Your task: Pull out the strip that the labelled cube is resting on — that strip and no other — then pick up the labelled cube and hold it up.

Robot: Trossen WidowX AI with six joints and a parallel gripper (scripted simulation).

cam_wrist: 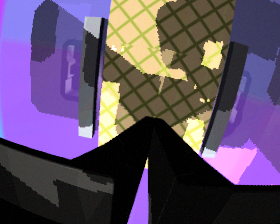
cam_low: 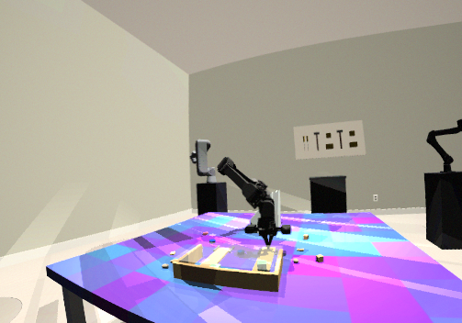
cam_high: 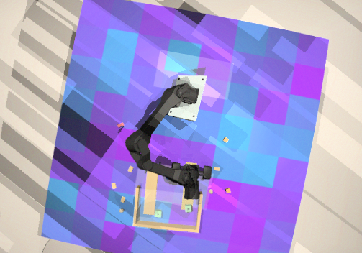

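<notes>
The yellow cross-hatched strip lies 9 cm ahead of my gripper tip and 1 cm to the left of it. The rest, counted from my gripper tip: red piece 39 cm to the right, 13 cm behind.
</notes>
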